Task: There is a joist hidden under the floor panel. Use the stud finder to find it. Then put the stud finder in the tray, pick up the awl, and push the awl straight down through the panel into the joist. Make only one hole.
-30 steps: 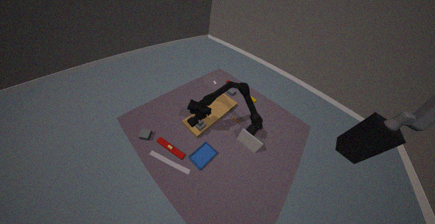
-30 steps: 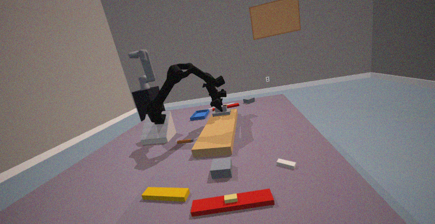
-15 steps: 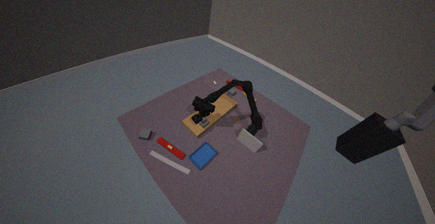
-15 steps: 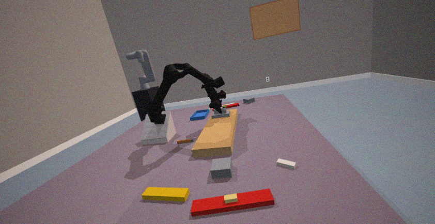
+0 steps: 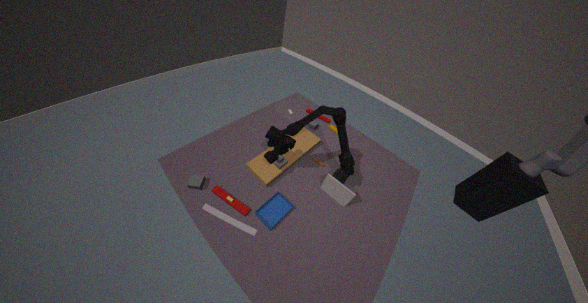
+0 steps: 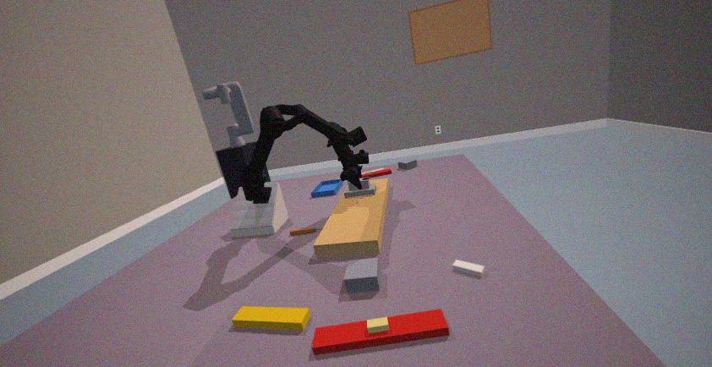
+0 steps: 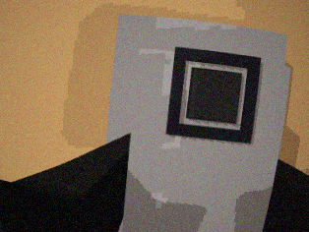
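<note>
My gripper tip is now 230 mm past the blue tray, 200 mm to the right of it and 50 mm above it. Also, from my gripper tip: stud finder 10 mm ahead, 20 mm above; white ruler 120 mm behind, 400 mm to the left, 60 mm below; awl 140 mm behind, 220 mm to the right, 60 mm below.
</note>
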